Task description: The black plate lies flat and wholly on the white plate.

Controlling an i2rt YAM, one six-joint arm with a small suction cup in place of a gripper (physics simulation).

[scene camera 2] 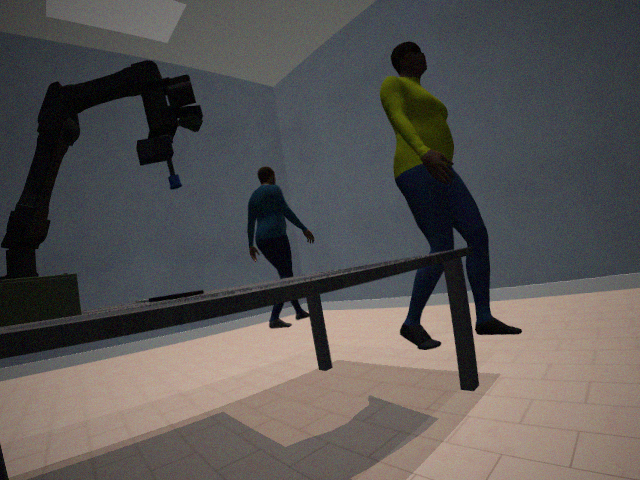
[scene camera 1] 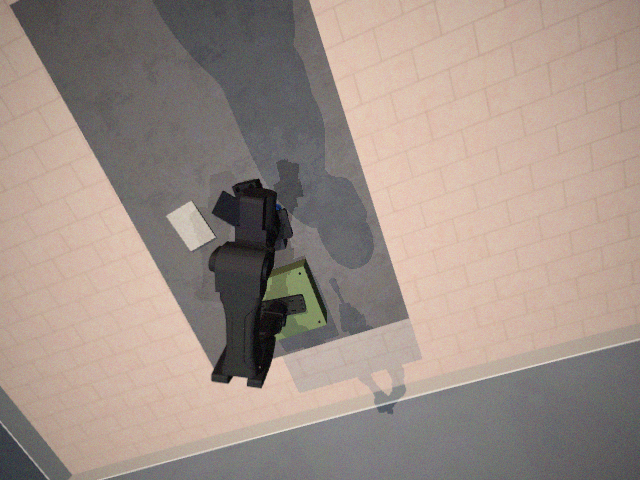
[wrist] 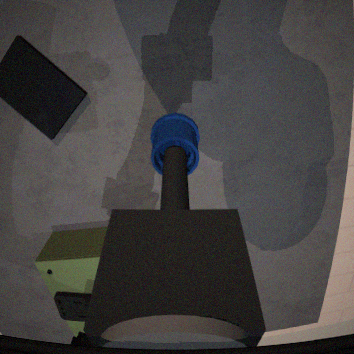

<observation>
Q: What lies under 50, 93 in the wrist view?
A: A black plate.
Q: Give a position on my suction cup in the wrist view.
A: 178, 126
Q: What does the white plate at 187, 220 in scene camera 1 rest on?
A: The table.
</observation>
